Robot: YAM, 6 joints.
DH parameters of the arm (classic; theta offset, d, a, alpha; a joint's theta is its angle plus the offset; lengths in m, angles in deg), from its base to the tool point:
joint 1: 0 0.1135 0.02 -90
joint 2: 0 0 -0.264 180
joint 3: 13.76 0 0.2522 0
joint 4: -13.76 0 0.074 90
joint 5: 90 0 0 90
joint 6: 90 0.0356 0 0
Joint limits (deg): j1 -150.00..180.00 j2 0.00..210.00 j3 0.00..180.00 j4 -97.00..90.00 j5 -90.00..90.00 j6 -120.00..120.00
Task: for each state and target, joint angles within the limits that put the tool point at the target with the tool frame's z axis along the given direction. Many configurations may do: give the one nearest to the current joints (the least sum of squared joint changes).
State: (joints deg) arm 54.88 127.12 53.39 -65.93 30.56 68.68
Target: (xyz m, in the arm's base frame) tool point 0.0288 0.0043 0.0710 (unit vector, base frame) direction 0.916 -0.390 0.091
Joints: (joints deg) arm 101.86 146.13 6.57 -49.51 54.74 68.68
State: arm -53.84 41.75 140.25 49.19 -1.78 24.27
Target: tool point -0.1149 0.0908 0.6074 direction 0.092 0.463 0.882
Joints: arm -32.17 34.18 93.67 41.33 -26.15 24.27
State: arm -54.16 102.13 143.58 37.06 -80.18 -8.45
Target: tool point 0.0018 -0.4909 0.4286 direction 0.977 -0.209 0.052
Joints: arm -93.90 125.62 128.73 16.99 -81.30 -8.45
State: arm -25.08 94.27 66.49 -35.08 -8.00 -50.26
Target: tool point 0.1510 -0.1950 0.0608 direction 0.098 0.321 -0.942
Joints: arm -54.45 109.85 45.39 -37.77 -15.45 -50.26
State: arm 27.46 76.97 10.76 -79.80 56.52 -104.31
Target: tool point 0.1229 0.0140 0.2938 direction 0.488 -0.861 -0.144
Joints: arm 22.93 42.41 43.68 -52.92 79.42 -104.31
